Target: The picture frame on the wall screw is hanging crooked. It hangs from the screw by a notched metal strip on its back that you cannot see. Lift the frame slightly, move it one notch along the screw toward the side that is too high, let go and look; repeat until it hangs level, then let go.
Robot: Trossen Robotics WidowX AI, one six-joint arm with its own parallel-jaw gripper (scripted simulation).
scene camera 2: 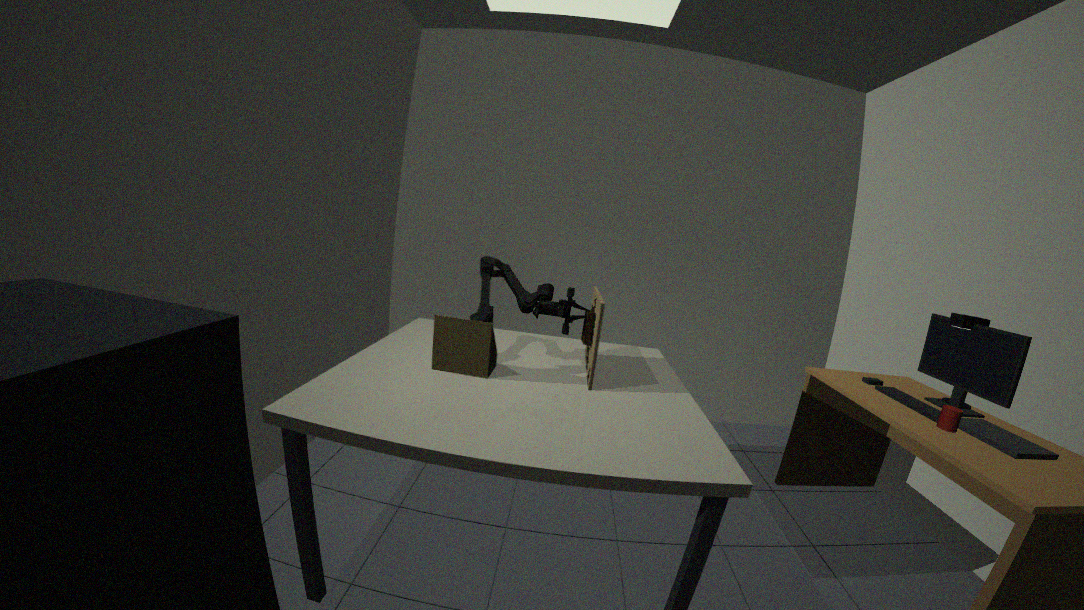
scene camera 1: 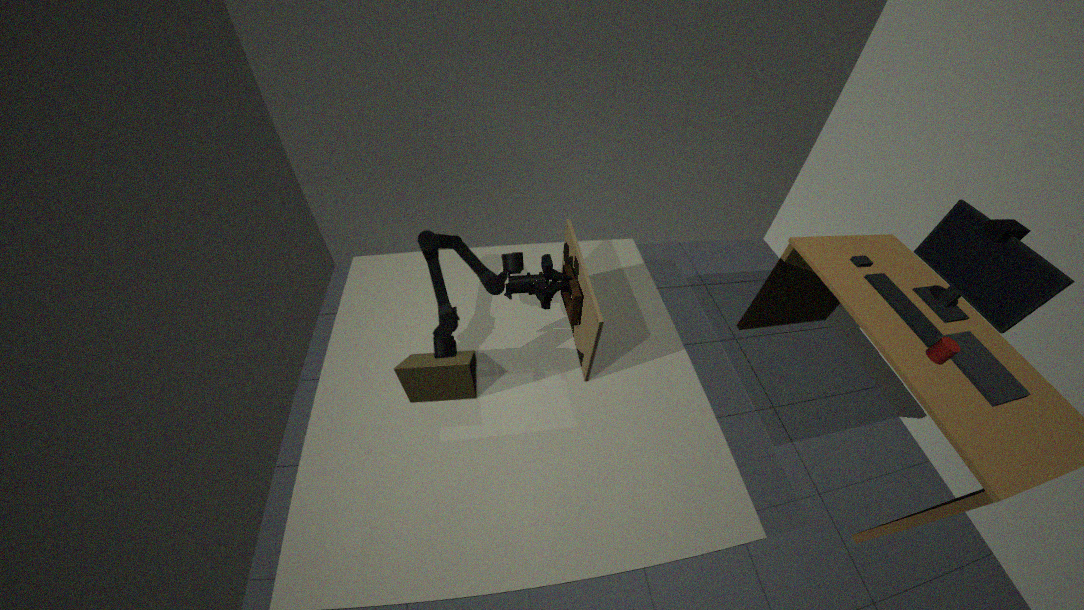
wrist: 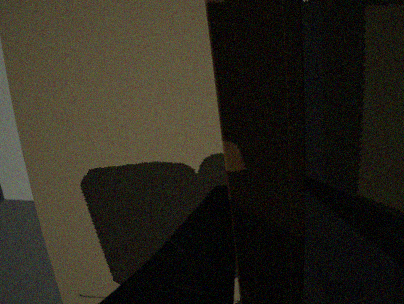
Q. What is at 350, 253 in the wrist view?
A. My gripper.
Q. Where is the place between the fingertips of my gripper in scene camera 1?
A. At 571, 281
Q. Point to a picture frame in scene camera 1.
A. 571, 296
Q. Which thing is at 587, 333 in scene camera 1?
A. A tan wall panel.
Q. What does my gripper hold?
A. A picture frame.
